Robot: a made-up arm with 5 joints.
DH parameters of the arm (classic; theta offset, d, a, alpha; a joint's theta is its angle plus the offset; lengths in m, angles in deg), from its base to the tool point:
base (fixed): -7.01 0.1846 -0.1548 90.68
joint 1: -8 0.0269 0.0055 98.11
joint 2: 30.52 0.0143 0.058 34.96
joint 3: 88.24 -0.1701 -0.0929 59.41
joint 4: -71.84 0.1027 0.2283 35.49
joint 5: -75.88 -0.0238 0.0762 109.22
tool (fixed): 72.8 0.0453 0 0
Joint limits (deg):
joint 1: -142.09..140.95
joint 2: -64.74..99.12
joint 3: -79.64..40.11
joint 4: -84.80..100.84
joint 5: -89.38..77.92
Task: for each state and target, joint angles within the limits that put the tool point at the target. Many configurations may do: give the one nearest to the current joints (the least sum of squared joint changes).
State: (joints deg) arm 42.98 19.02 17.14 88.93 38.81
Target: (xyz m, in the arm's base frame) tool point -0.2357 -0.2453 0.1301
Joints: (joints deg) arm 45.40 4.46 5.02 77.13 41.45
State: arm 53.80 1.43 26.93 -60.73 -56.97
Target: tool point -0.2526 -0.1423 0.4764
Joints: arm 57.24 7.29 13.62 -69.16 -59.93
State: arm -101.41 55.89 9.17 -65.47 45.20
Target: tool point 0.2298 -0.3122 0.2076
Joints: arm -106.62 92.71 14.56 -42.79 72.45
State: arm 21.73 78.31 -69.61 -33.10 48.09
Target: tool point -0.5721 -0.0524 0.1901
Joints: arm 81.08 86.53 -60.40 -1.19 44.72
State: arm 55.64 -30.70 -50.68 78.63 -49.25
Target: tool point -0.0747 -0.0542 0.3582
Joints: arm 37.44 -56.94 -52.75 72.98 -46.51
